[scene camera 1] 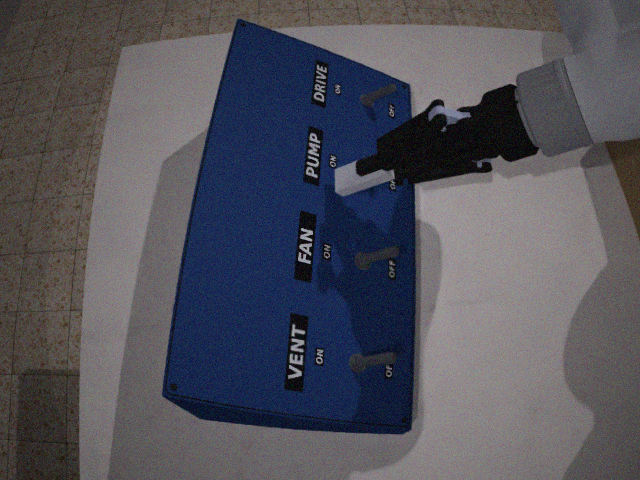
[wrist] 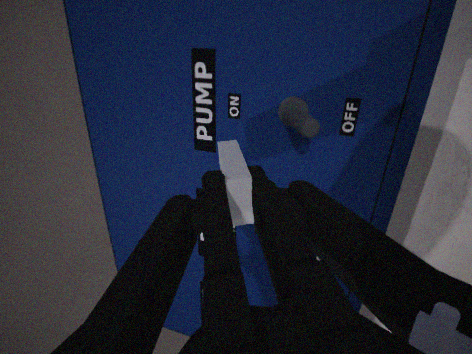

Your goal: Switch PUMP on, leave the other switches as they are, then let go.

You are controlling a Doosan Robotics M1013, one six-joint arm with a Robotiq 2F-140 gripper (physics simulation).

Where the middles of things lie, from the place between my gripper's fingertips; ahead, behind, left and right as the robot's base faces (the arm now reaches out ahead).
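Blue switch panel [scene camera 1: 274,305]: 4 cm below my hand, 2 cm to the left of it and 4 cm ahead of it.
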